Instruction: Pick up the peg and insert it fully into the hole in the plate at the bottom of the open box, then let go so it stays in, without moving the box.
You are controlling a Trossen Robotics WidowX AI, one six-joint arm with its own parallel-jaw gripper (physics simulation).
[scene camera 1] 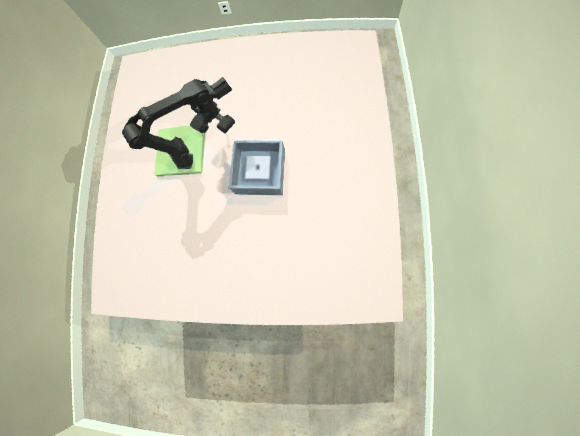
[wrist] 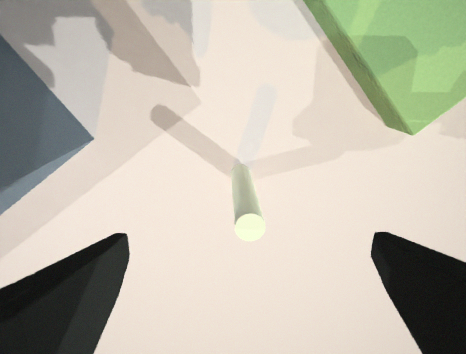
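Pixels of known places: gripper, between the fingertips: [scene camera 1: 218, 123] [wrist: 251, 244]; arm's base, origin of its link: [scene camera 1: 185, 161].
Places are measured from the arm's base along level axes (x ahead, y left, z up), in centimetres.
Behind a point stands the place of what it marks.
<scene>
The pale green round peg [wrist: 246, 197] @(x 15.9, y 12.5, z 3.6 cm) stands upright on the table; its light top end faces the wrist camera. In the scene view it is mostly hidden by the gripper and hard to make out. My gripper [scene camera 1: 213, 124] @(x 16.0, y 12.3, z 8.4 cm) [wrist: 251, 244] @(x 16.0, y 12.3, z 8.4 cm) is wide open and empty, above the table. In the wrist view the peg's top shows between the two fingers, roughly midway, slightly ahead of the tip line. The blue-grey open box [scene camera 1: 256, 191] @(x 31.6, y -14.1, z 2.9 cm) [wrist: 30, 130] @(x 22.4, y 3.3, z 2.5 cm) stands to the right of the peg in the scene view. A white square plate [scene camera 1: 265, 174] @(x 34.9, y -7.6, z 3.4 cm) with a small dark hole [scene camera 1: 257, 167] lies on its floor.
The green base pad [scene camera 1: 196, 162] @(x 5.1, y -0.7, z -0.1 cm) [wrist: 400, 65] @(x 5.2, y 12.7, z 0.4 cm) lies under the arm's base, left of the box in the scene view, with a gap of pink table [scene camera 1: 310, 250] @(x 51.9, y -35.4, z -2.4 cm) between them. Shadows of the arm and peg fall across the table. The box walls stand up around the plate.
</scene>
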